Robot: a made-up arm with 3 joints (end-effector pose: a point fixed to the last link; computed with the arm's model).
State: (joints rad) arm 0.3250 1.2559 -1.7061
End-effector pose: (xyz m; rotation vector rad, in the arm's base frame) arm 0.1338 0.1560 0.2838 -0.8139 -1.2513 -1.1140
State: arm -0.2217 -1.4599 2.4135
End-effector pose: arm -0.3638 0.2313 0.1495 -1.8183 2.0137 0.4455
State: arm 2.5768 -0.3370 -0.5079
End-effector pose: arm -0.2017 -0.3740 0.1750 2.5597 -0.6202 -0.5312
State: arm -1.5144 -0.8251 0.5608
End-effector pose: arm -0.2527 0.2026 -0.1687 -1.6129 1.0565 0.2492
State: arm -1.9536 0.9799 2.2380
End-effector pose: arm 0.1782 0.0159 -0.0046 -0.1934 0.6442 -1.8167
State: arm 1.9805 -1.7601 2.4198
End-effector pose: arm -0.3943 -0.1093 0.2505 -0.4573 0.2191 1.4282
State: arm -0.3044 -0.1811 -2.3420
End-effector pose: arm -0.1585 0.3418 0.0796 0.0597 -2.2849 0.4407
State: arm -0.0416 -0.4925 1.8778
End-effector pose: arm -0.1225 0.3827 0.2243 -0.4898 1.8445 0.2999
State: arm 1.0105 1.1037 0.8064
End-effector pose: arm 0.1714 -0.0868 0.3331 1.3038 1.2260 -0.6069
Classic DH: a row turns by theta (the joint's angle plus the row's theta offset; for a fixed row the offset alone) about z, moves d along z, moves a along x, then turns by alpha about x. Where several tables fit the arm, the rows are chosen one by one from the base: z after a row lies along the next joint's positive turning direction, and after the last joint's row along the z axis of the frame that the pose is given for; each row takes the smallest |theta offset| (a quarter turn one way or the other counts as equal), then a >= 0, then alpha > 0; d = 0 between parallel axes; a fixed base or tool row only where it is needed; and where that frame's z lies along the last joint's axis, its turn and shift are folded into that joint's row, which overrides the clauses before.
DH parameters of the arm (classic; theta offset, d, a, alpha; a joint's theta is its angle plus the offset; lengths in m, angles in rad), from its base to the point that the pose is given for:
base (fixed): 1.5708 0.1425 0 1.5708
joint 1: 0 -0.1109 0.0822 1.5708
joint 2: 1.5708 -0.1088 0.0488 1.5708
joint 3: 0 0.267 -0.0139 1.5708
tool (fixed): 0 0.0809 0 0

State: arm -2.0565 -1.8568 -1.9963
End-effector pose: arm -0.3617 0.0609 0.1234 0.1521 0.2444 1.4352
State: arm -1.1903 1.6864 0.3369
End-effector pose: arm 0.1471 0.1722 0.2228 -0.6085 -0.7388 -1.5498
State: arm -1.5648 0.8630 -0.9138
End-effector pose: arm 0.0765 0.1488 -0.1304 -1.7460 -1.3582 0.0404
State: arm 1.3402 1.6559 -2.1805
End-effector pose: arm 0.1559 -0.0339 0.2214 -0.7216 -0.5874 -1.4521
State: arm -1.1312 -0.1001 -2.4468
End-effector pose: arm -0.1299 0.1825 -0.1569 -0.3760 -2.0677 1.3658
